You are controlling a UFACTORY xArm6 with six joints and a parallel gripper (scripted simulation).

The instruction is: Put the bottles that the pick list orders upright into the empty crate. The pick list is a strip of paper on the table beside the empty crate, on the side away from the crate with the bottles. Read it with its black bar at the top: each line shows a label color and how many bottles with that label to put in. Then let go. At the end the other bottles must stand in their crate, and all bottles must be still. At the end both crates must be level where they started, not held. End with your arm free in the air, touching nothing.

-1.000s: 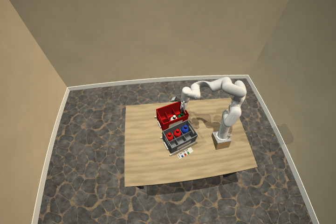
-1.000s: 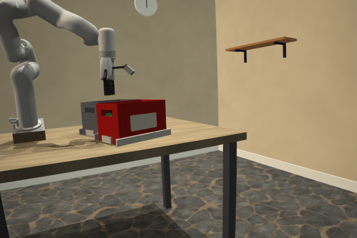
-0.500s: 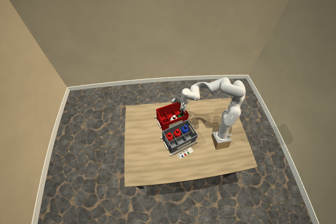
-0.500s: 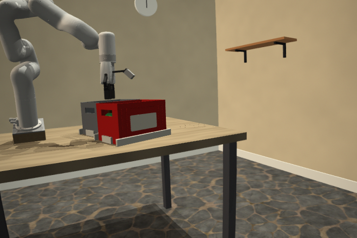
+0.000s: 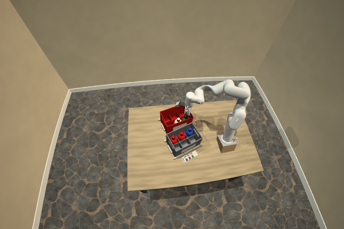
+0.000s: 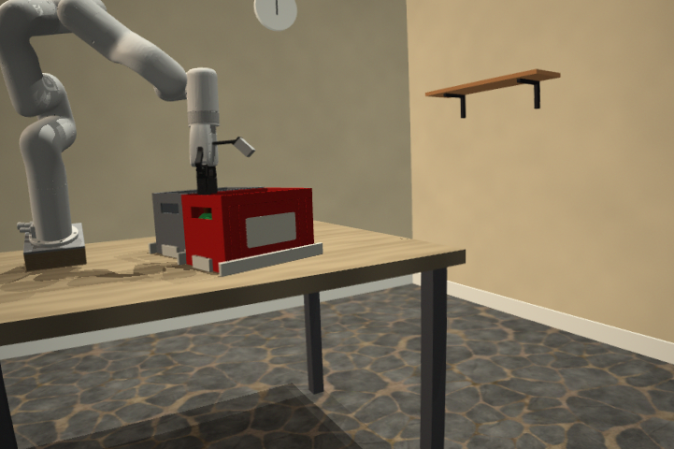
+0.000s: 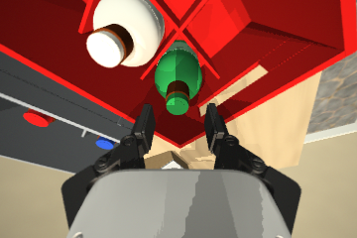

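Right now my hand is 10 cm above the green-label bottle. From my hand the other things lie so: white-label bottle 10 cm below, 8 cm ahead, 4 cm to the left; then red crate 11 cm below, 10 cm ahead; then blue bottle 14 cm to the left, 10 cm below, 3 cm behind.
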